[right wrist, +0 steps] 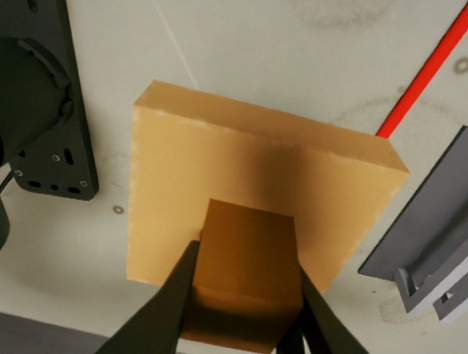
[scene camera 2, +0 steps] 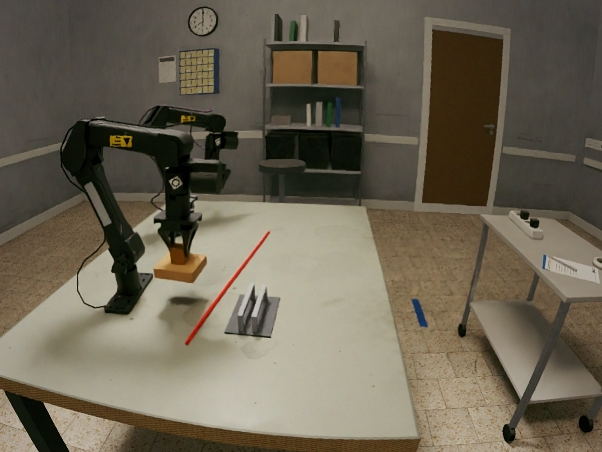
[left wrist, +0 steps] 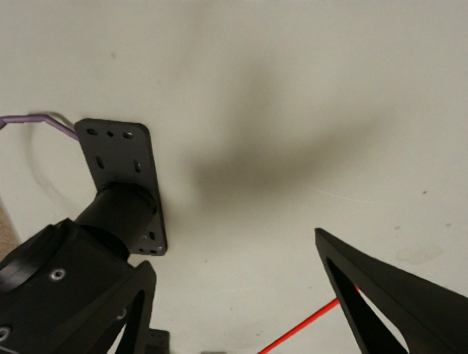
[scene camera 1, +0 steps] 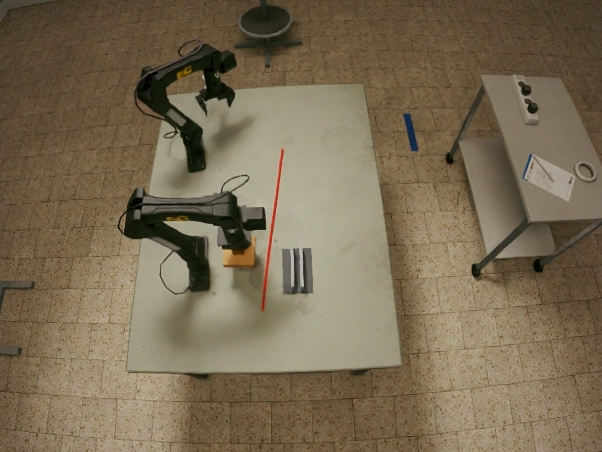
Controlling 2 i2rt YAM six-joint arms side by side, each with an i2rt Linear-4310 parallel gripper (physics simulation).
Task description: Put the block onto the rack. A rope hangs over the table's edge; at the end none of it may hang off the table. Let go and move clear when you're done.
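Frame: origin at the left arm's base, x ahead, y right, z down, level; centimetres.
Seen in the pictures: left gripper, fingertip midpoint: [left wrist: 231,252] [scene camera 1: 217,111]; right gripper, fingertip midpoint: [right wrist: 240,258] [scene camera 2: 180,255] [scene camera 1: 238,247]; left arm's base, origin of the base link: [left wrist: 132,198] [scene camera 1: 195,151]; right arm's base, origin of the base link: [right wrist: 33,80] [scene camera 2: 130,293] [left wrist: 155,345] [scene camera 1: 199,263].
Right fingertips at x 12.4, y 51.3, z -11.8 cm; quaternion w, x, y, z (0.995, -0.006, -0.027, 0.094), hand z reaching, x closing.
Pixels of each thing's middle, then the offset from my right fingertips to it. Level surfaces: height alone.
- orange block, body centre: [right wrist: 240,249] [scene camera 2: 180,258] [scene camera 1: 238,249] dx +0.0, dy +0.2, dz +0.6 cm
- grey rack, body centre: [scene camera 2: 253,306] [scene camera 1: 297,268] dx +17.1, dy +7.7, dz +9.5 cm
- table, its level: dz +11.8 cm
The orange block [scene camera 1: 239,260] [scene camera 2: 180,271] [right wrist: 200,155], a flat square with a knob on top, hangs level above the table, left of the rope. My right gripper [scene camera 2: 180,250] [right wrist: 240,258] is shut on its knob; in scene camera 1 its fingertips are hidden under the arm. The grey rack [scene camera 1: 286,272] [scene camera 2: 268,322] [right wrist: 425,215] stands right of the rope, with two upright light walls on a flat base. The red rope [scene camera 1: 273,225] [scene camera 2: 229,287] [left wrist: 300,326] [right wrist: 426,75] lies nearly straight on the table, both ends on top. My left gripper [scene camera 1: 218,110] [left wrist: 231,252] is open, high over the table's far left part.
The table [scene camera 1: 340,200] [scene camera 2: 330,390] carries both arm bases at its left side. The right arm's base [scene camera 2: 127,295] stands left of the block. A cart [scene camera 1: 555,115] [scene camera 2: 570,290] stands apart on the right. A stool [scene camera 1: 265,22] [scene camera 2: 281,166] stands beyond the far edge.
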